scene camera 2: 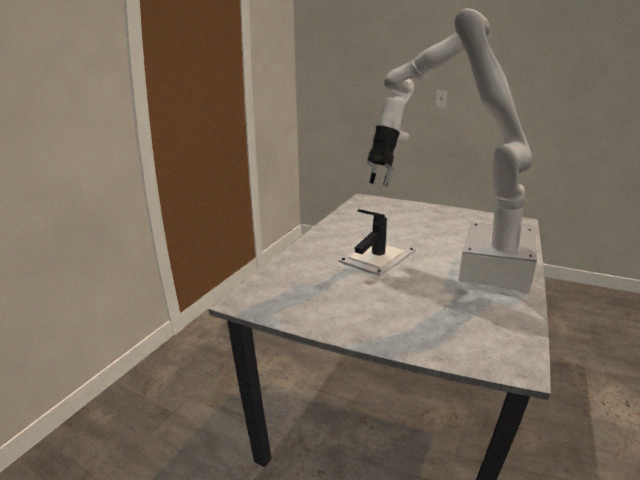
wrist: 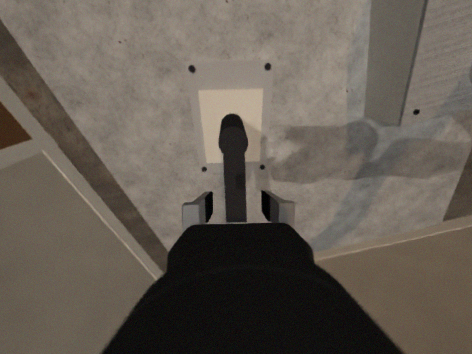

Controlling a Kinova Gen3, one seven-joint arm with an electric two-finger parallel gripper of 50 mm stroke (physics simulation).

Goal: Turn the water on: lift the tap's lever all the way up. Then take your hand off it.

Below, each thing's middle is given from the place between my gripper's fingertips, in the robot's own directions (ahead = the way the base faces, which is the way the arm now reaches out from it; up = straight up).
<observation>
Right now the black lever (wrist: 233,142) is 10 cm below my hand and 2 cm to the left of it.
</observation>
